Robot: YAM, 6 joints.
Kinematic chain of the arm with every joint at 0, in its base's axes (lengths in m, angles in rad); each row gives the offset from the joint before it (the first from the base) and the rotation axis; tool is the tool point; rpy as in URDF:
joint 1: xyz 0 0 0.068 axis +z
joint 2: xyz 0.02 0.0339 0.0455 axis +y
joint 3: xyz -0.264 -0.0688 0 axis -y
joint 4: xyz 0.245 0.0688 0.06 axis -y
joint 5: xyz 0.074 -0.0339 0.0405 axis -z
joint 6: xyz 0.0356 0 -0.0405 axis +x
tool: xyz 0 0 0 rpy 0 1.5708 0
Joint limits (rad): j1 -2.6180..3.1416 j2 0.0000..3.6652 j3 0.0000..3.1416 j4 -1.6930..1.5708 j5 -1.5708..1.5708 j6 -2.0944..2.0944
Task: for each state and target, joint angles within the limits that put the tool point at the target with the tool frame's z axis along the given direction. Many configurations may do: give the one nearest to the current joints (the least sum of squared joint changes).
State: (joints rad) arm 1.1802 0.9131 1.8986 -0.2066 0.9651 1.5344
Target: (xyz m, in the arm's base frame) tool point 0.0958 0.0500 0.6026 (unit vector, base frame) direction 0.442 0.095 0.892
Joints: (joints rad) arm 0.5273 0.9872 1.4886 0.6204 0.1408 1.5344
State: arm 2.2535 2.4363 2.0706 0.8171 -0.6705 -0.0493
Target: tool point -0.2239 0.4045 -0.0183 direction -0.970 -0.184 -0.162
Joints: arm 2.0025 2.6448 1.4187 0.6300 -1.2782 -0.0493
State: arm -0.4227 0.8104 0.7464 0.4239 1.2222 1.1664
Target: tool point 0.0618 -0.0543 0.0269 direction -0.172 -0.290 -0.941
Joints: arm -0.5745 1.5411 0.0019 -0.0176 0.3438 1.1664
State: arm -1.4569 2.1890 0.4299 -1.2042 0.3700 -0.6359
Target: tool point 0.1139 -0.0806 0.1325 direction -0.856 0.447 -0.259
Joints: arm -0.5893 1.8700 0.6826 -1.6907 0.1043 -0.6359
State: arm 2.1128 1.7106 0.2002 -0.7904 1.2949 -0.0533
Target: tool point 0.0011 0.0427 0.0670 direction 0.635 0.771 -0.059
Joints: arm 2.5239 1.8324 0.0018 -0.6188 1.4783 -0.0533
